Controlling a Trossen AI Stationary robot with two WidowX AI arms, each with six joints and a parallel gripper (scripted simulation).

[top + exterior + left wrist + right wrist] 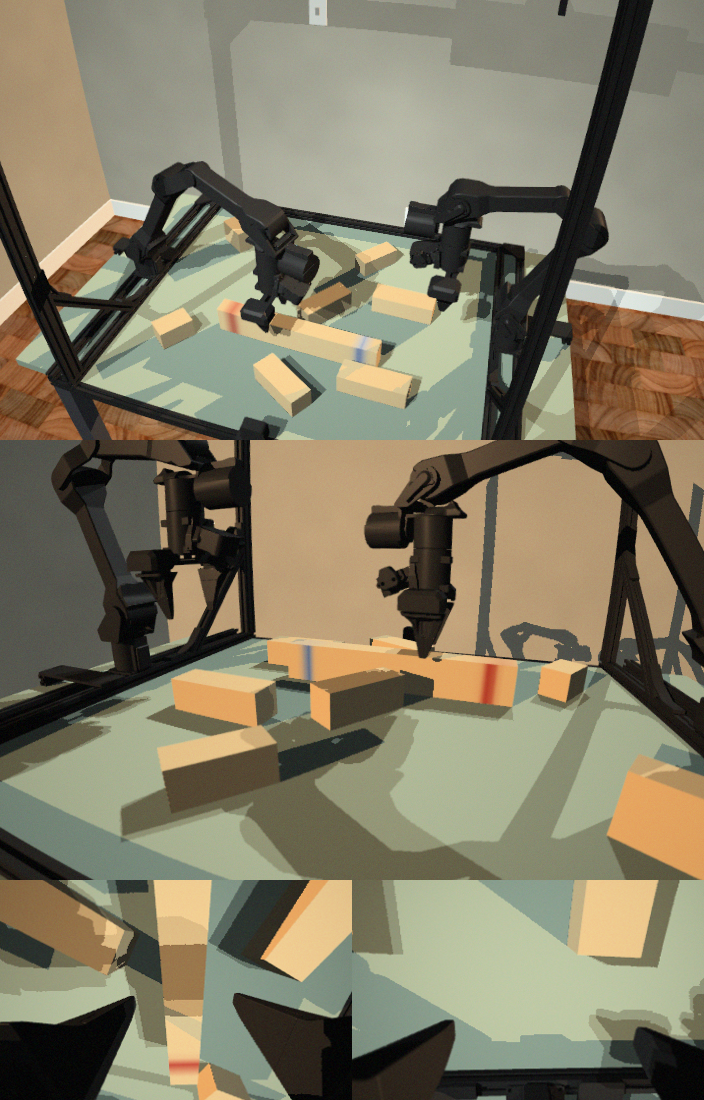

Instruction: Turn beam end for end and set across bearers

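Now: right hand 11 cm past the beam, 30 cm to the right of it and 13 cm above it.
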